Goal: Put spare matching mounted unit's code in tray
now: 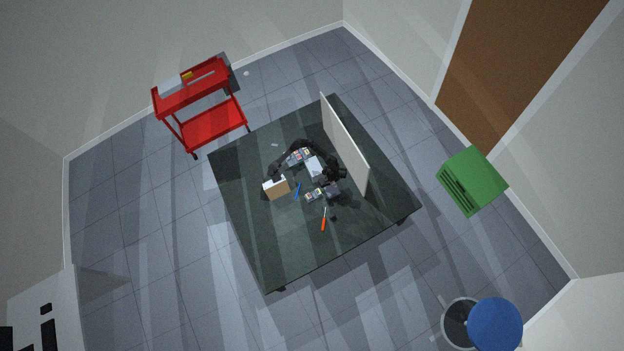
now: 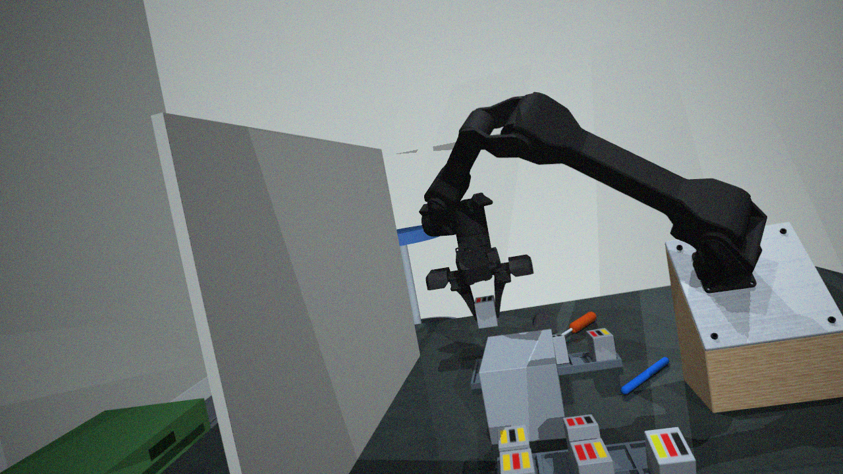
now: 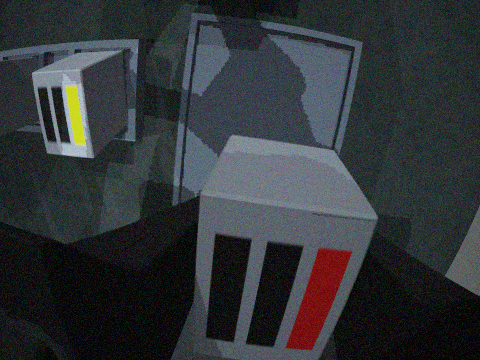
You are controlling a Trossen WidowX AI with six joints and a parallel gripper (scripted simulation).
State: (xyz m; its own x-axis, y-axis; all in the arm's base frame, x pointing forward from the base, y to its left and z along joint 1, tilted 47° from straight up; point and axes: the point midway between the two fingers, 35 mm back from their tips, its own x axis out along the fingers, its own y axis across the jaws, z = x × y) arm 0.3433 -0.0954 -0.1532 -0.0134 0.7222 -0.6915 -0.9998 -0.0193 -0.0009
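My gripper tip is 1 cm past the flat grey tray and 10 cm above it. From my gripper tip the other things lie so: grey spare 2 cm above; grey mounted unit 5 cm behind, 20 cm to the left, 5 cm below; blue pen 24 cm behind, 11 cm to the left, 10 cm below.
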